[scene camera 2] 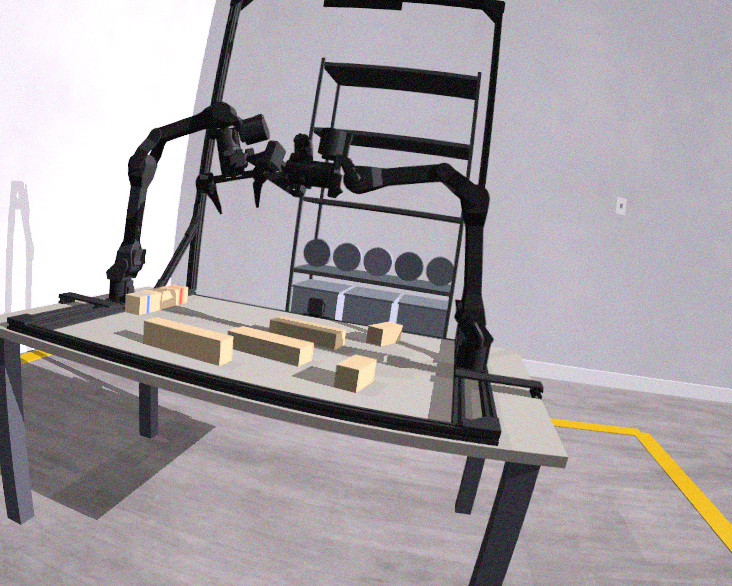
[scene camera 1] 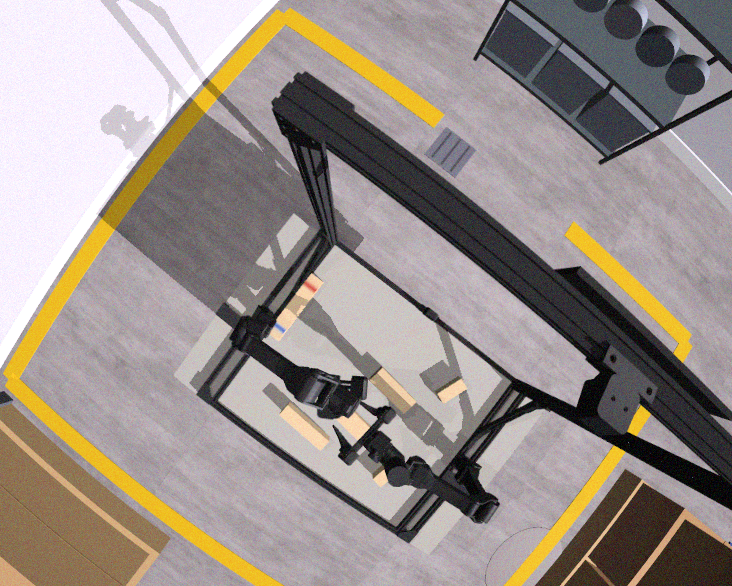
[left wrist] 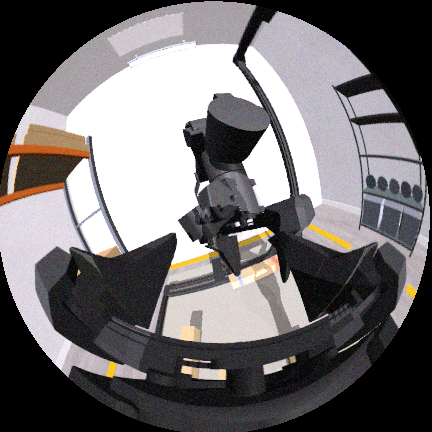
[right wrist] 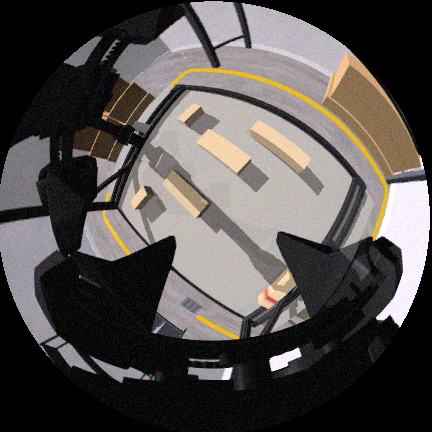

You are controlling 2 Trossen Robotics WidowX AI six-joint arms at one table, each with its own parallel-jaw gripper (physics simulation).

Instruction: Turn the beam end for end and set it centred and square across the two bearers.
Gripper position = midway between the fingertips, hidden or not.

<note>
My left gripper (scene camera 2: 255,167) is open, with nothing in its grasp. My right gripper (scene camera 2: 239,210) is open, holding nothing. On the table rests a block with red end (scene camera 2: 142,302).
The block with red end also shows in scene camera 1 (scene camera 1: 312,284), in the left wrist view (left wrist: 269,265) and in the right wrist view (right wrist: 284,282). My left gripper is seen too in scene camera 1 (scene camera 1: 345,412), in the left wrist view (left wrist: 229,237) and in the right wrist view (right wrist: 38,131). My right gripper also shows in the left wrist view (left wrist: 258,278) and in the right wrist view (right wrist: 227,239).
</note>
